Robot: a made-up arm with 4 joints.
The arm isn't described. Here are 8 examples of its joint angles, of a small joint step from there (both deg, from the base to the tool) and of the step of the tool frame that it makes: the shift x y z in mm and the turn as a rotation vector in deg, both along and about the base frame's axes.
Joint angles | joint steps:
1: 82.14 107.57 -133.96 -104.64 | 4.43 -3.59 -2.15 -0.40
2: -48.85 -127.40 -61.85 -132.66 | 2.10 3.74 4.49 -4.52
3: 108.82 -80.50 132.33 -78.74 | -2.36 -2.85 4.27 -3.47
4: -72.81 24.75 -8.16 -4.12 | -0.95 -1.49 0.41 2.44
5: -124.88 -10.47 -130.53 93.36 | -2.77 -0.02 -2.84 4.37
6: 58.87 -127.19 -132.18 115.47 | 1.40 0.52 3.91 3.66
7: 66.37 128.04 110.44 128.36 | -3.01 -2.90 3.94 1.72
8: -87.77 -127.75 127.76 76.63 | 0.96 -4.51 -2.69 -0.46
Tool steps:
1: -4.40 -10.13 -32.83 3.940 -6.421 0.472
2: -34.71 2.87 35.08 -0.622 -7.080 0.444
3: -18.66 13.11 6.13 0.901 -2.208 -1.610
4: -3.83 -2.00 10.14 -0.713 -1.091 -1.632
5: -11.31 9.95 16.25 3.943 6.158 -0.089
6: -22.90 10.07 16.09 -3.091 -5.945 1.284
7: 11.93 -38.60 -44.64 2.844 5.781 -4.512
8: -2.54 20.71 -10.84 -4.062 1.277 -1.714
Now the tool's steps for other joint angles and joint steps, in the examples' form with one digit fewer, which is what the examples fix.
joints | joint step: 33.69 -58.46 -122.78 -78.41 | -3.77 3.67 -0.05 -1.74
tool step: -5.0 -11.4 13.1 -1.86 3.29 1.45
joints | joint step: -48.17 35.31 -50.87 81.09 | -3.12 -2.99 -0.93 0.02
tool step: -7.0 -1.2 -1.4 -2.76 2.59 -1.34
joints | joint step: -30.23 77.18 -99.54 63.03 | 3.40 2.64 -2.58 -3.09
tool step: -12.7 6.0 3.1 -0.14 -6.04 -0.37
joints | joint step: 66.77 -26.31 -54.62 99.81 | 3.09 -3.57 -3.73 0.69
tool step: 4.6 35.2 -19.3 1.50 -1.67 -4.33
